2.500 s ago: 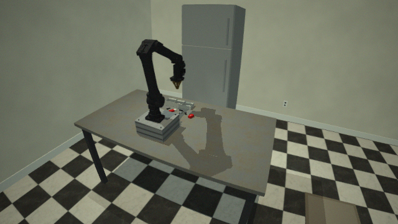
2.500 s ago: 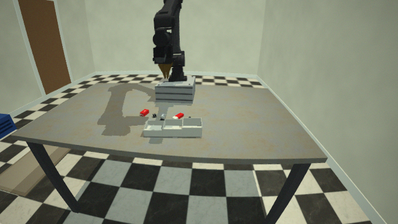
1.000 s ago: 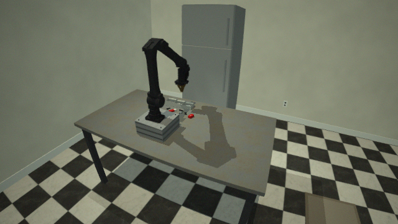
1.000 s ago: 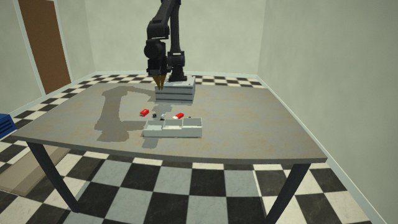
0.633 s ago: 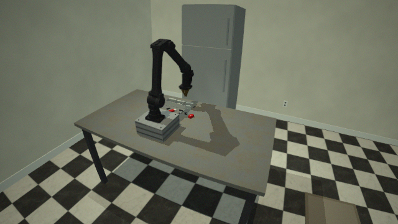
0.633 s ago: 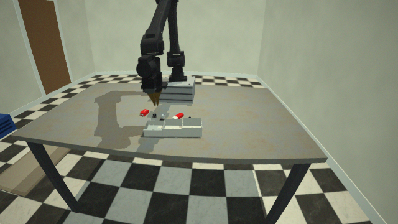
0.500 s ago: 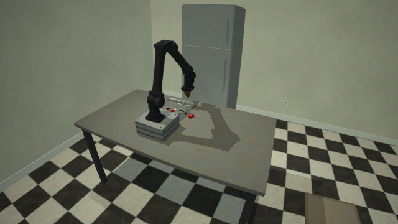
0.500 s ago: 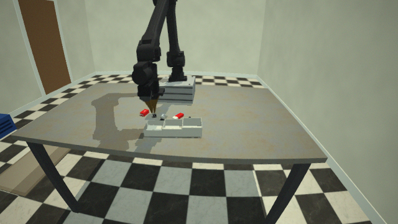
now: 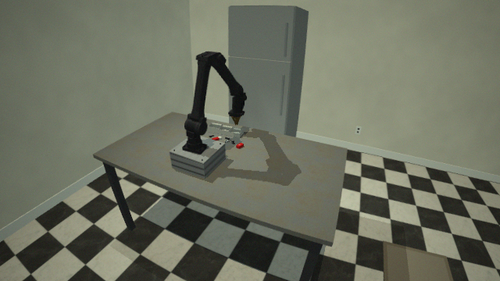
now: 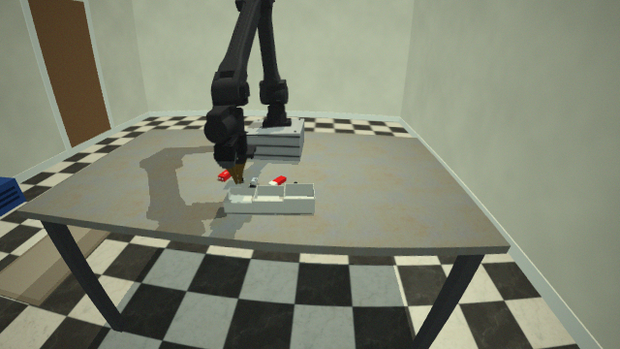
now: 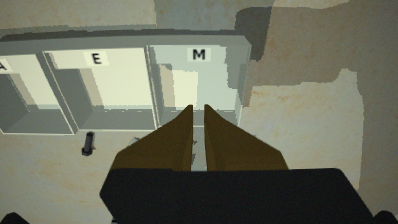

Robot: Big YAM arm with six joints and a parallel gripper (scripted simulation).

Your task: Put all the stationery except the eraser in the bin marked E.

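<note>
Right now my hand is 1 cm past the joined bins, 8 cm to the right of it and 6 cm above it. Also, from my hand: black AAA battery: 10 cm behind, 3 cm to the left, 8 cm below; then grey pencil sharpener: 14 cm behind, 2 cm to the left, 7 cm below; then black die: 14 cm behind, 3 cm to the right, 7 cm below.
</note>
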